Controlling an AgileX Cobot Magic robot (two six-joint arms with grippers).
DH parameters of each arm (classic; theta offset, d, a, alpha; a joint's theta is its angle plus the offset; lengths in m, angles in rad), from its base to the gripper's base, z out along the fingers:
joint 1: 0 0.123 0 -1.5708
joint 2: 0.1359 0 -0.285 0
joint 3: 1.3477 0 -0.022 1.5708
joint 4: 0 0.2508 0 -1.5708
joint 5: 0 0 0.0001 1.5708
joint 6: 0 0.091 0 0
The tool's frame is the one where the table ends.
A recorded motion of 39 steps. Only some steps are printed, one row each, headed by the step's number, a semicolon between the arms.
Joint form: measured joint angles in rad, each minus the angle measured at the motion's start. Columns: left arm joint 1, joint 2, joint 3, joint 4, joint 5, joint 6; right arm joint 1, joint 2, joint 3, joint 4, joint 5, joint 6.
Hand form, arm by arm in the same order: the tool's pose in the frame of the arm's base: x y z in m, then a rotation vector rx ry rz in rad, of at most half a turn. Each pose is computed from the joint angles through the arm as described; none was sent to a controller.
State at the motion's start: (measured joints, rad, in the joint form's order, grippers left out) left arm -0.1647 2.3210 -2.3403 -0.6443 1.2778 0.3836; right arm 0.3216 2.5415 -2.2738 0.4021 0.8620 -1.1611
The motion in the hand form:
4: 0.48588 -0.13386 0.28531 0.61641 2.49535 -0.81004; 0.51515 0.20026 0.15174 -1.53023 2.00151 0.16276
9: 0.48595 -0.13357 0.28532 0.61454 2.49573 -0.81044; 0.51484 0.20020 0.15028 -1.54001 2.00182 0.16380
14: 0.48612 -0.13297 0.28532 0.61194 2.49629 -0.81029; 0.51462 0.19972 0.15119 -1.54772 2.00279 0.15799
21: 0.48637 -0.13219 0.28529 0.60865 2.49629 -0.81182; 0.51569 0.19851 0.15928 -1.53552 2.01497 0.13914
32: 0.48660 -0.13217 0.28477 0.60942 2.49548 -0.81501; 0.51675 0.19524 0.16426 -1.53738 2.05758 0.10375
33: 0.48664 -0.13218 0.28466 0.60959 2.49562 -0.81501; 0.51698 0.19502 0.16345 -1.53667 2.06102 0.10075
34: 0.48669 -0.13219 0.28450 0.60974 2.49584 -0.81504; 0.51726 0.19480 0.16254 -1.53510 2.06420 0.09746
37: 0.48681 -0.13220 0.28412 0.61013 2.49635 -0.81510; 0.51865 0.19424 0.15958 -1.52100 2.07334 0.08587
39: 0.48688 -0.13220 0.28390 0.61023 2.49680 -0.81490; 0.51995 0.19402 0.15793 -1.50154 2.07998 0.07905
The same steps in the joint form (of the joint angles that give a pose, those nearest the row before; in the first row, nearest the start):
4: 0.0000 0.0000 -0.0001 -0.0006 0.0000 -0.0005; 0.0000 0.0037 0.0000 -0.0002 0.0046 -0.0035
9: 0.0006 0.0000 0.0001 -0.0008 0.0000 -0.0013; 0.0000 0.0060 0.0000 -0.0011 0.0093 -0.0084
14: 0.0019 0.0000 0.0000 -0.0008 0.0000 -0.0022; 0.0000 0.0047 -0.0022 -0.0094 0.0158 -0.0071
21: 0.0037 0.0002 0.0000 -0.0023 0.0000 -0.0026; 0.0000 0.0009 -0.0277 -0.0383 0.0352 0.0277
32: 0.0042 0.0015 0.0001 -0.0052 0.0000 -0.0006; 0.0000 0.0083 -0.0701 -0.1011 0.0838 0.0856
33: 0.0042 0.0018 0.0000 -0.0052 0.0000 -0.0004; 0.0000 0.0102 -0.0710 -0.1051 0.0837 0.0891
34: 0.0042 0.0021 0.0000 -0.0052 0.0000 -0.0002; 0.0000 0.0119 -0.0713 -0.1090 0.0824 0.0926
37: 0.0042 0.0028 0.0000 -0.0052 0.0000 0.0002; 0.0000 0.0177 -0.0712 -0.1202 0.0702 0.1074
39: 0.0042 0.0033 0.0000 -0.0050 0.0000 0.0003; 0.0000 0.0214 -0.0710 -0.1261 0.0567 0.1226

